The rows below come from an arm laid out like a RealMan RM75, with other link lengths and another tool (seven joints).
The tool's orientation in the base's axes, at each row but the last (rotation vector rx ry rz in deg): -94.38, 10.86, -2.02; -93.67, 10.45, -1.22; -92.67, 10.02, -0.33; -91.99, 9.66, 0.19; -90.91, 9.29, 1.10; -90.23, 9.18, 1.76; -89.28, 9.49, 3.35
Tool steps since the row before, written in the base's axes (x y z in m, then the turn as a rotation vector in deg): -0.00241, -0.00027, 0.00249, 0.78, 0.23, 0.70; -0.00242, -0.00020, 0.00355, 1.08, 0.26, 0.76; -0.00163, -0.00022, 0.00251, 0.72, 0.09, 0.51; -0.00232, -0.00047, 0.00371, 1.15, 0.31, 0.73; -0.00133, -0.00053, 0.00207, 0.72, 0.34, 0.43; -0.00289, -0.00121, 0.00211, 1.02, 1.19, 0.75; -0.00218, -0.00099, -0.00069, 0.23, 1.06, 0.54
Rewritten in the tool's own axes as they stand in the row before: -0.00256, -0.00220, -0.00081, 0.67, -0.79, 0.27; -0.00270, -0.00326, -0.00076, 0.96, -0.88, 0.34; -0.00184, -0.00230, -0.00054, 0.65, -0.59, 0.14; -0.00264, -0.00341, -0.00087, 1.03, -0.86, 0.39; -0.00150, -0.00189, -0.00070, 0.63, -0.51, 0.39; -0.00301, -0.00174, -0.00147, 0.82, -0.87, 1.26; -0.00199, 0.00098, -0.00114, 0.08, -0.55, 1.08
